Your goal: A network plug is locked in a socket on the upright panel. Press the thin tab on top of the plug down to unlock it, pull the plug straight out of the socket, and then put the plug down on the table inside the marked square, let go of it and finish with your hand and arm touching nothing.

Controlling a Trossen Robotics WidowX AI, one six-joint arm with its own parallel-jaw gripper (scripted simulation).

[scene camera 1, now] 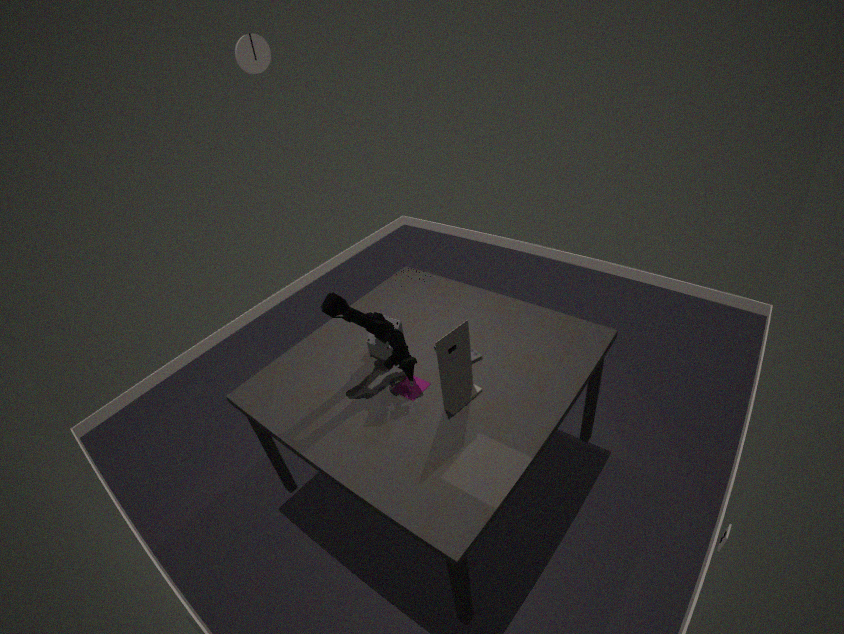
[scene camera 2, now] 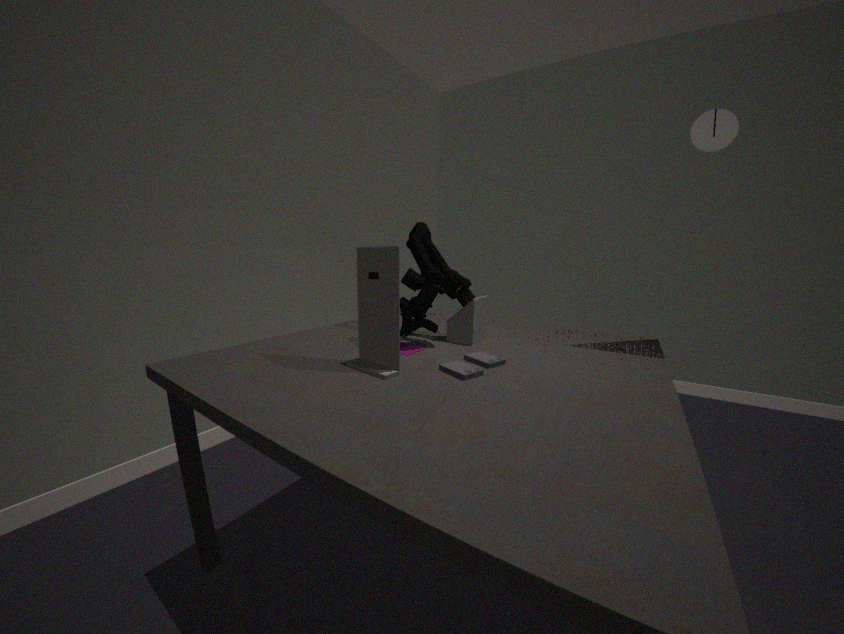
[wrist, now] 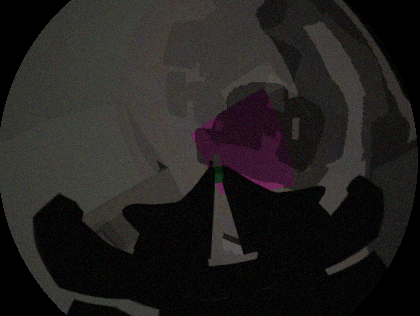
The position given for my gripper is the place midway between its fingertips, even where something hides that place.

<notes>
I see my gripper (scene camera 2: 401, 336) and an upright panel (wrist: 107, 220).
My gripper also shows in the wrist view (wrist: 217, 169).
</notes>
